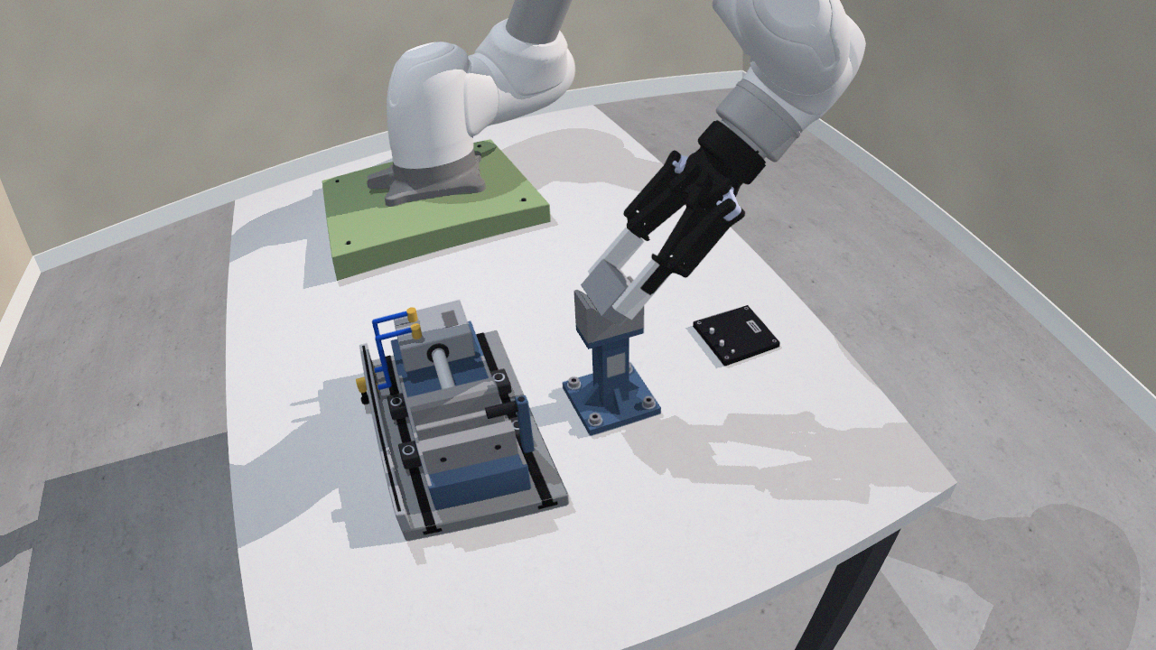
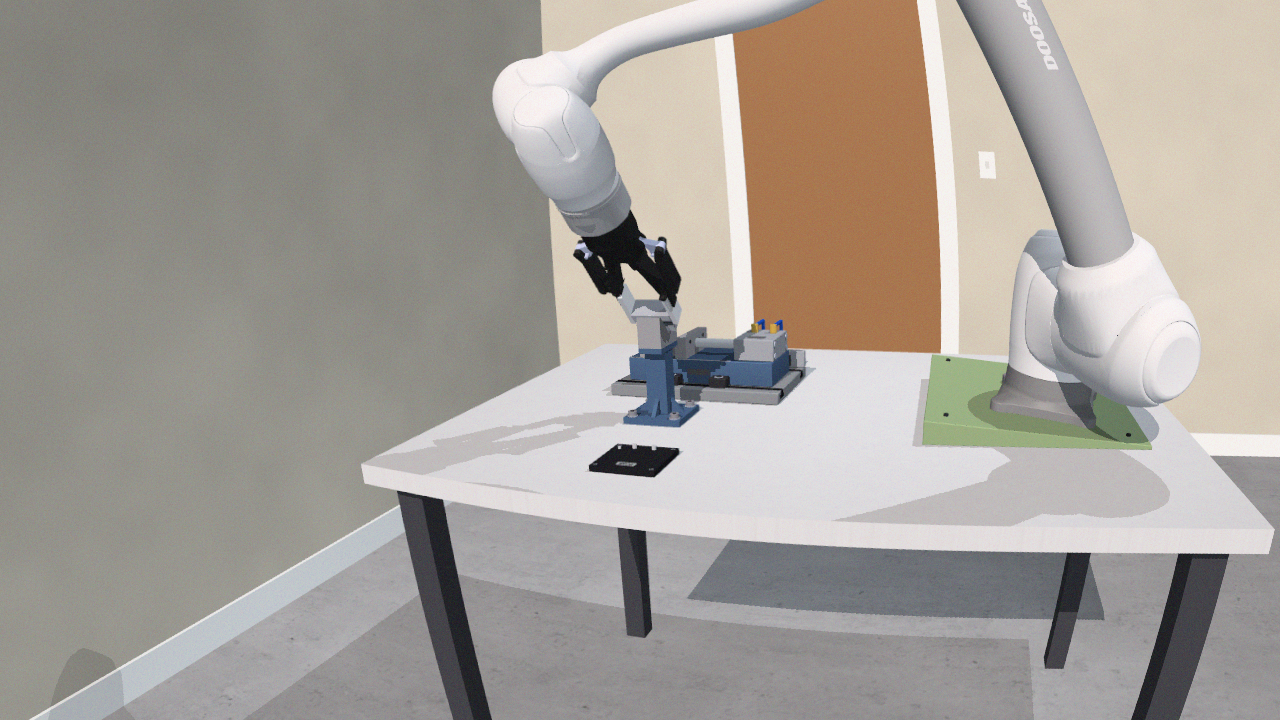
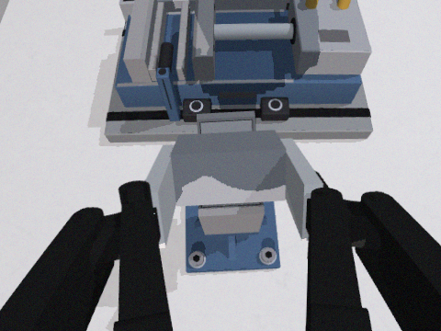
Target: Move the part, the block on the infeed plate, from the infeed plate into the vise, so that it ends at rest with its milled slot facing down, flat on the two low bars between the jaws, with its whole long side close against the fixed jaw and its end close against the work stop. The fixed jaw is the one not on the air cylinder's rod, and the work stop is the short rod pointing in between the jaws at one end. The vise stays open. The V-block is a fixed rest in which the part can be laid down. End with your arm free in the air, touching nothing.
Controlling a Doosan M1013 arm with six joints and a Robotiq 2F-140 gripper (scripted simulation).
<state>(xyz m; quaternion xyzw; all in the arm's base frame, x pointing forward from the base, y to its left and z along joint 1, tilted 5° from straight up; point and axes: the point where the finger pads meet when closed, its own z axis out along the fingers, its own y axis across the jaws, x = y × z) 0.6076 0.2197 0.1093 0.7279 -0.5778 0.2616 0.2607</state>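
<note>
Right now my hand is 1 cm to the left of the part and 2 cm above it. Also, from my hand: blue work stop post: 8 cm ahead, 13 cm to the right, 12 cm below; then blue v-block stand: 2 cm to the right, 12 cm below; then work stop: 9 cm ahead, 15 cm to the right, 9 cm below.
</note>
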